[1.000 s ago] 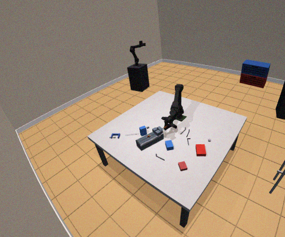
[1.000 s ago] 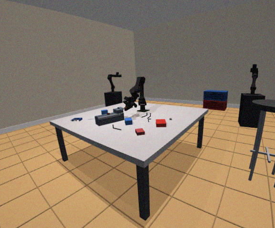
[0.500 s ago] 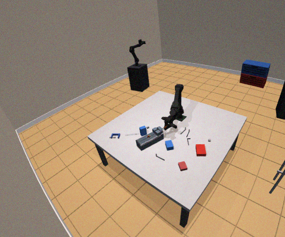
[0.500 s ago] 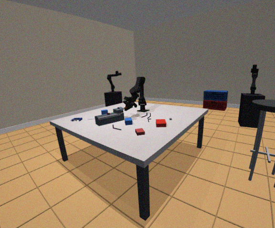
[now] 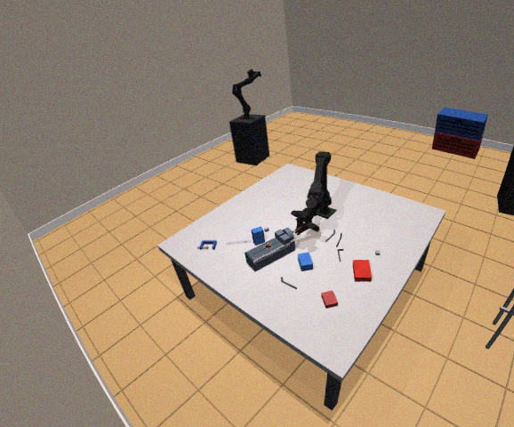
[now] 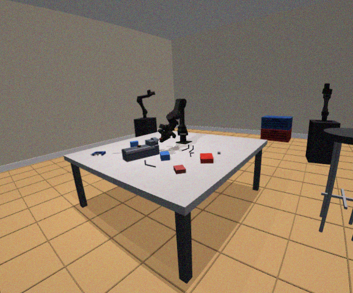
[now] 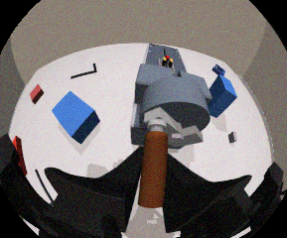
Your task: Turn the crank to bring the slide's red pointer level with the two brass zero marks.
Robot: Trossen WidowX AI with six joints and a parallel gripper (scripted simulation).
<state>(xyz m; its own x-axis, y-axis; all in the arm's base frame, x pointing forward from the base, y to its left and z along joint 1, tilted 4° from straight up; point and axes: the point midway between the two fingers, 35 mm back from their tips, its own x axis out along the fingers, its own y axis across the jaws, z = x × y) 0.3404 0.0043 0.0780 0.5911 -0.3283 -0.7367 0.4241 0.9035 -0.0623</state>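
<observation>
Right now the brown crank handle is 20 mm behind my gripper tip, 10 mm to the left of it and 30 mm above it. Also, from my gripper tip: red pointer: 150 mm ahead, 90 mm to the right.
</observation>
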